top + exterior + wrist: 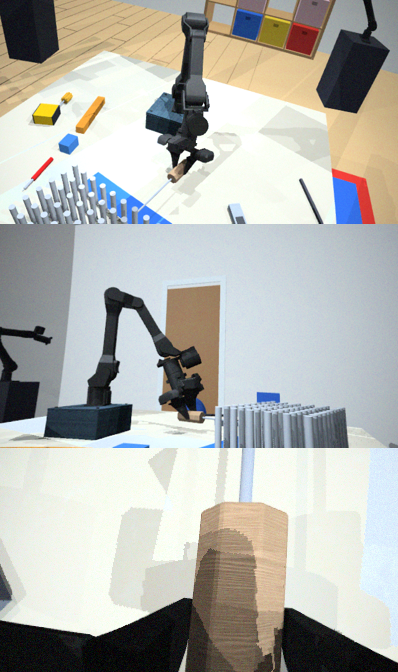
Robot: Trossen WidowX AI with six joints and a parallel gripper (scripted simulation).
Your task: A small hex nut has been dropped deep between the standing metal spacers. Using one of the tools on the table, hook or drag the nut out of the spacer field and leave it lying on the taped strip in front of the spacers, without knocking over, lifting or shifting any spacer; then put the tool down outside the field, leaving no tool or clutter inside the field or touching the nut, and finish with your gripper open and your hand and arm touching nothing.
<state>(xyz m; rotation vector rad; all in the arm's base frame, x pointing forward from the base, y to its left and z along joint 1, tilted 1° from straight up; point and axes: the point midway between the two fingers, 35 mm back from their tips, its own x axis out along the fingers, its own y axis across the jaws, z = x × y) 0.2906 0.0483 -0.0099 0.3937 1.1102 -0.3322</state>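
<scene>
Now: the blue taped strip 14 cm ahead of my gripper tip, 12 cm to the right of it and 5 cm below it. Also, from my gripper tip: red-handled tool 45 cm to the right, 11 cm ahead, 4 cm below; blue cube 41 cm to the right, 6 cm behind, 3 cm below; grey block 21 cm to the left, 14 cm ahead, 3 cm below.
</scene>
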